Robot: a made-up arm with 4 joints.
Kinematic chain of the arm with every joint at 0, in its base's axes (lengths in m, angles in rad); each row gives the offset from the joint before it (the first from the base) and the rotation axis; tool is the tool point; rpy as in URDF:
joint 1: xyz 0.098 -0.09 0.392 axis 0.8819 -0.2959 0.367
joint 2: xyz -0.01 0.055 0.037 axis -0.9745 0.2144 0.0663
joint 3: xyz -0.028 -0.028 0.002 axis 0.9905 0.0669 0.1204
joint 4: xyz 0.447 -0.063 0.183 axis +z
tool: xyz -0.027 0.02 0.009 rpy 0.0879 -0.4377 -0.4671
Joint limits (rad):
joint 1: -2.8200..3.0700
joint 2: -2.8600..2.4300
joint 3: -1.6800..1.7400
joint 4: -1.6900..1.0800
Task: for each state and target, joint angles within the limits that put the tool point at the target. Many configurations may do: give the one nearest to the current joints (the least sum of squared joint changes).
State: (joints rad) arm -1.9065 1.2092 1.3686 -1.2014
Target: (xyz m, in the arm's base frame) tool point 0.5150 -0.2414 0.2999
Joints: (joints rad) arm -1.1643 1.7508 0.9006 -0.3929
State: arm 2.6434 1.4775 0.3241 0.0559
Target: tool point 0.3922 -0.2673 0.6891
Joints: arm 2.1937 0.9134 0.8416 -0.4120
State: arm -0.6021 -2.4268 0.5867 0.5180
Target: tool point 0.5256 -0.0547 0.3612
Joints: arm 0.0796 -2.8600 1.2469 0.9569
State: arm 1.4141 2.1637 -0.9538 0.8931
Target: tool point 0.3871 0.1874 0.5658
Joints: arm 0.9676 2.1102 -0.2930 0.8791
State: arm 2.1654 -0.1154 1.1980 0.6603
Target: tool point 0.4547 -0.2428 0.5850
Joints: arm 2.2613 0.1569 0.6322 0.7044
